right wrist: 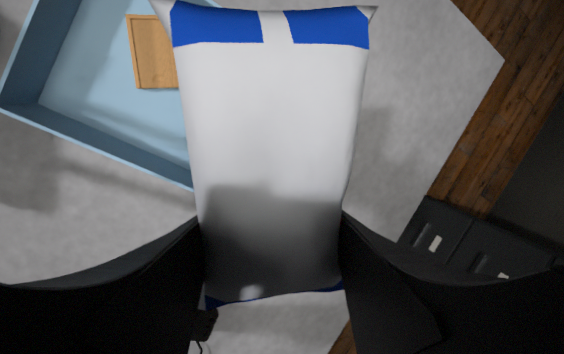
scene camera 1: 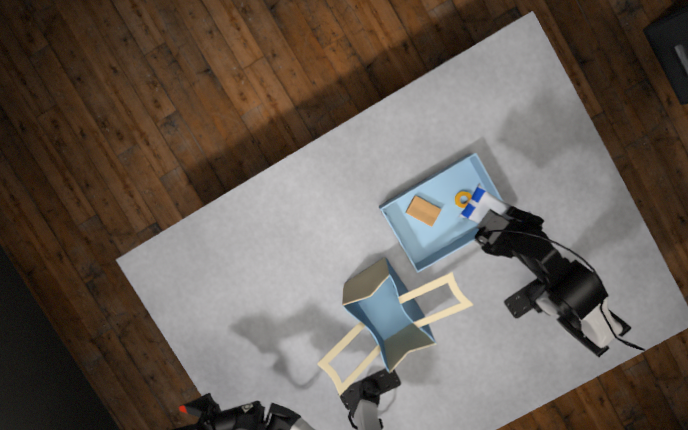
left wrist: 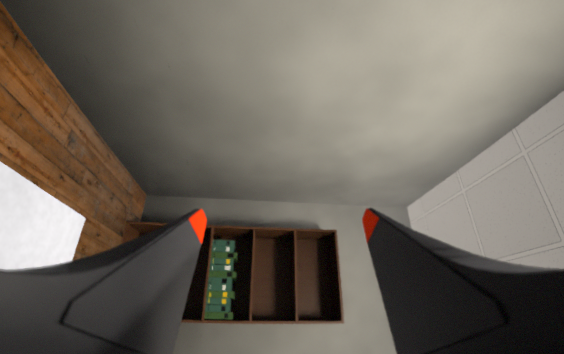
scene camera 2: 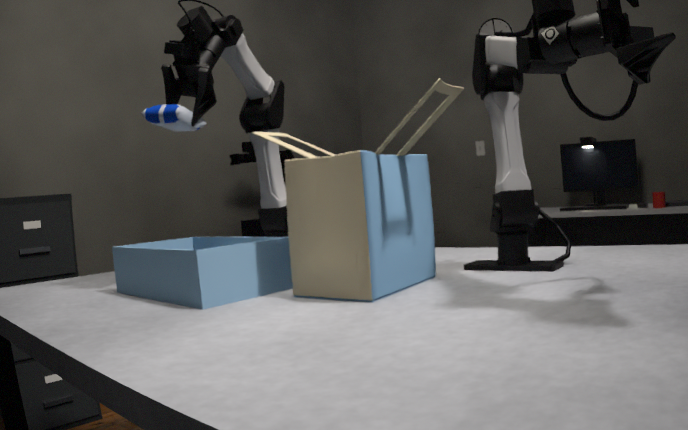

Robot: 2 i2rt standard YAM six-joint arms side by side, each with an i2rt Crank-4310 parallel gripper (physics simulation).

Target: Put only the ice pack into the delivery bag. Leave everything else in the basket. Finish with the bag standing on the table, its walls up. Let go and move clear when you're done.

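The white ice pack (scene camera 1: pixel 486 205) (scene camera 2: pixel 169 117) (right wrist: pixel 270 115) with blue end bands hangs in the air, well above the blue basket (scene camera 1: pixel 442 251) (scene camera 2: pixel 243 267) (right wrist: pixel 100 150). My right gripper (scene camera 2: pixel 183 112) (right wrist: pixel 273 213) is shut on the ice pack across its sides. The delivery bag (scene camera 1: pixel 383 309) (scene camera 2: pixel 329 228), blue with tan ends, stands upright on the table with its top open and its two cream handles spread outward. My left gripper (left wrist: pixel 283 213) is open and empty, high up and away from the bag; part of it shows at the bottom left in scene camera 1.
In the basket lie a tan wooden block (scene camera 1: pixel 423 210) (right wrist: pixel 154 52) and an orange ring (scene camera 1: pixel 456 200). The basket stands close beside the bag on the grey table (scene camera 1: pixel 253 263) (scene camera 2: pixel 355 365). The bag's handles (scene camera 1: pixel 459 289) (scene camera 2: pixel 426 116) stick out, one toward the basket.
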